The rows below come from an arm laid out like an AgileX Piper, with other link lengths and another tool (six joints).
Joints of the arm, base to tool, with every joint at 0 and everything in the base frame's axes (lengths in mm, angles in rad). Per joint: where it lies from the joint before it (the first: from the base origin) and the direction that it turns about. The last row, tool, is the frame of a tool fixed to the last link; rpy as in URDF.
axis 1: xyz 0 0 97.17 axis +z
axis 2: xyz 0 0 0 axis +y
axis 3: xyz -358.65 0 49.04 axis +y
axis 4: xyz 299.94 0 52.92 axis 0.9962 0 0.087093
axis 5: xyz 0 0 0 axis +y
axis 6: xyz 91.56 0 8 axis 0.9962 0 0.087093
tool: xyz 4.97 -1 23.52 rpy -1.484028 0.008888 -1.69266
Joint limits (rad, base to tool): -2.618..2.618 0..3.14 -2.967..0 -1.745..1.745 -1.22..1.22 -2.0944..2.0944
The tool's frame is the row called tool.
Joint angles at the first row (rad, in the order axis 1, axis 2, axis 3, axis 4, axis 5, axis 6):
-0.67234, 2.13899, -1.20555, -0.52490, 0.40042, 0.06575
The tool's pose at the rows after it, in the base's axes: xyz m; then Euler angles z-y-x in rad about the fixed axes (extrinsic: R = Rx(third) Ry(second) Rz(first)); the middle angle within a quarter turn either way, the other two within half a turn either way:
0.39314, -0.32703, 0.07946, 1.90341, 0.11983, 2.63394
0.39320, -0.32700, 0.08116, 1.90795, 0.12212, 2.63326
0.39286, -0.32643, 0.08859, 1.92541, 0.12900, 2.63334
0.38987, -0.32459, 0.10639, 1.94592, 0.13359, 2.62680
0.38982, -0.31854, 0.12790, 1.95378, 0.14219, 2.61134
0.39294, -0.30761, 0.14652, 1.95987, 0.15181, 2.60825
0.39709, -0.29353, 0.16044, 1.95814, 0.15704, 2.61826
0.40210, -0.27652, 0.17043, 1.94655, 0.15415, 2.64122
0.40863, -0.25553, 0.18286, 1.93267, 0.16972, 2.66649
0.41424, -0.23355, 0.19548, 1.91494, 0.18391, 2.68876
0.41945, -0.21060, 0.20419, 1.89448, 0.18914, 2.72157
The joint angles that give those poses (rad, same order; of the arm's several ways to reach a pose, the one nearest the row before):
-0.67236, 2.13899, -1.20555, -0.52602, 0.40040, 0.06789
-0.67234, 2.13562, -1.20556, -0.52223, 0.40043, 0.06789
-0.67234, 2.11979, -1.20464, -0.50034, 0.40477, 0.06144
-0.67235, 2.07931, -1.19945, -0.47501, 0.42725, 0.05028
-0.66067, 2.03244, -1.19724, -0.46722, 0.45714, 0.04916
-0.63758, 1.99155, -1.19727, -0.44622, 0.49076, 0.04732
-0.60829, 1.95855, -1.19646, -0.41740, 0.52791, 0.04157
-0.57281, 1.93253, -1.19645, -0.38214, 0.57409, 0.03171
-0.53016, 1.90133, -1.19545, -0.33735, 0.60950, 0.01710
-0.48493, 1.86973, -1.19472, -0.30369, 0.64621, 0.01128
-0.43775, 1.84596, -1.19473, -0.26566, 0.68722, 0.00736

